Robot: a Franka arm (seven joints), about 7 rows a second.
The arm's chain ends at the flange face. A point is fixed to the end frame.
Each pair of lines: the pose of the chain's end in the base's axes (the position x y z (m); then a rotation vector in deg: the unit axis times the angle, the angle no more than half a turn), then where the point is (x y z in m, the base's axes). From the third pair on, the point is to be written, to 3 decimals.
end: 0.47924 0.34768 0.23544 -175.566 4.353 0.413
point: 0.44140 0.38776 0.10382
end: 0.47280 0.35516 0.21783 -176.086 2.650 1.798
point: 0.43218 0.39337 0.08649
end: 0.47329 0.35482 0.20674 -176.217 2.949 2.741
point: 0.431 0.393 0.076
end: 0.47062 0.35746 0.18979 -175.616 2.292 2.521
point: 0.429 0.397 0.059
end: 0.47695 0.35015 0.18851 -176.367 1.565 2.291
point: 0.435 0.387 0.057
